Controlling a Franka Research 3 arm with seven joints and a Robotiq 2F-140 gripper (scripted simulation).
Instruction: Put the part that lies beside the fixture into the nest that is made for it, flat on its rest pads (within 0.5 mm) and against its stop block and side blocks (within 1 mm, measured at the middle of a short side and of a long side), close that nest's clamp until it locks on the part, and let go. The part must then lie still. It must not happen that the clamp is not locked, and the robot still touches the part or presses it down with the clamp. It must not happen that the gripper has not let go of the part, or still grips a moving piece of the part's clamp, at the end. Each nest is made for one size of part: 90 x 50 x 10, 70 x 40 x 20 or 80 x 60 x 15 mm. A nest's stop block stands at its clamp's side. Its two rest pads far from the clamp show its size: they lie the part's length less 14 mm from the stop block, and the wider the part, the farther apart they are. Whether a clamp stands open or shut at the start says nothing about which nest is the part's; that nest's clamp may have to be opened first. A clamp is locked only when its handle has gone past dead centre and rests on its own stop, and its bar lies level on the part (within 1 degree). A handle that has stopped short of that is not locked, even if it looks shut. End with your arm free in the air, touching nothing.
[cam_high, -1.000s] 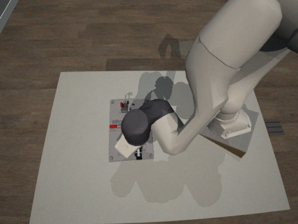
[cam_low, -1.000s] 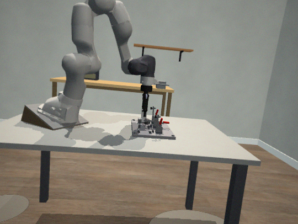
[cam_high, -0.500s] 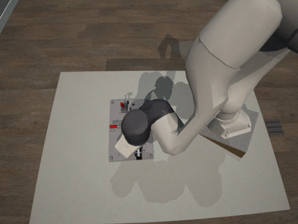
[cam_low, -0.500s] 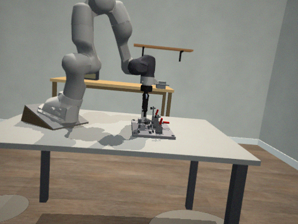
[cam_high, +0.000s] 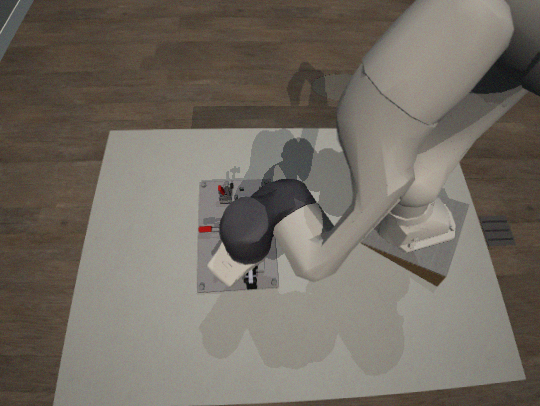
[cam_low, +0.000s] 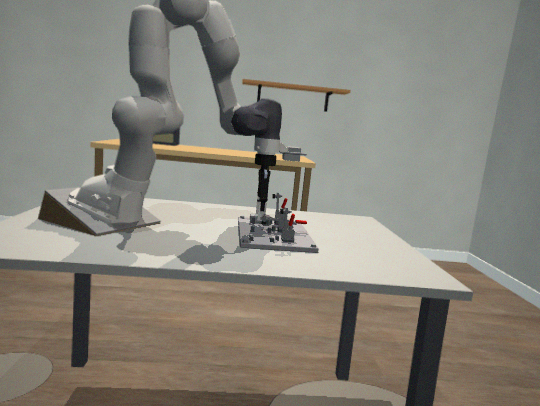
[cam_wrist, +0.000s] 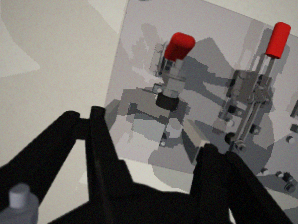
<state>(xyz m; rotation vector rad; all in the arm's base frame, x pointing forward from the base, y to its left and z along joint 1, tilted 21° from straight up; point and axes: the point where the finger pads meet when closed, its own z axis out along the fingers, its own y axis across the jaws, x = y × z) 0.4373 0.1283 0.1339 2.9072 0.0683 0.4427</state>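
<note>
My gripper is now 30 mm above the part. From my hand the other things lie so: fixture plate 110 mm to the right, 50 mm below, 40 mm ahead.
</note>
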